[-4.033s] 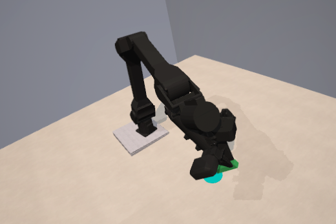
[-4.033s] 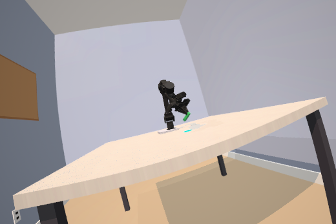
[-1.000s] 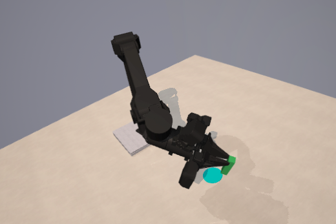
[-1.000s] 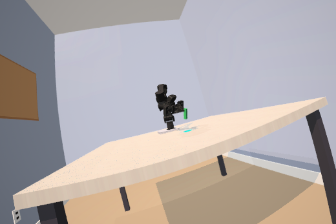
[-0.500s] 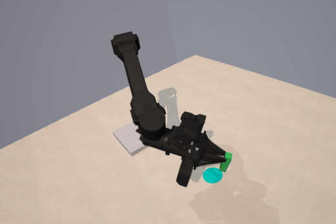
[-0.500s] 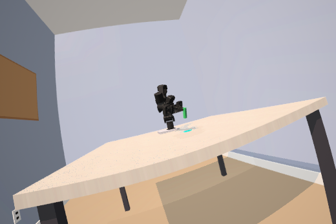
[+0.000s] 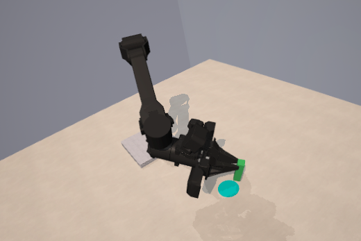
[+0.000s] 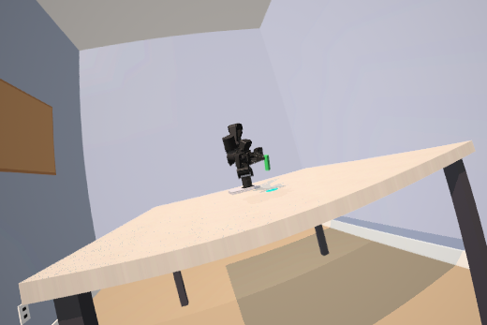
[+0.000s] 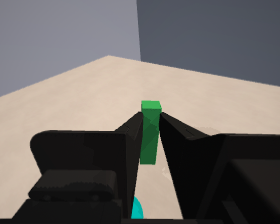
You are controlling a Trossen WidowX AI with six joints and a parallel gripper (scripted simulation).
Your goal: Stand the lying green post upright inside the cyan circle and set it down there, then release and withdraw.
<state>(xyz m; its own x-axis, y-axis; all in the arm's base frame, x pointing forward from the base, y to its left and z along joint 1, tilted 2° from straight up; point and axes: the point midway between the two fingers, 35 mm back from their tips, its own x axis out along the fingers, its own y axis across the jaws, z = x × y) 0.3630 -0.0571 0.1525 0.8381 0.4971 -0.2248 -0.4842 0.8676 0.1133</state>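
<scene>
Right now my gripper tip is 150 mm above the cyan circle, 60 mm past it and 20 mm to the right of it. The rest, counted from my gripper tip: green post 20 mm below.
</scene>
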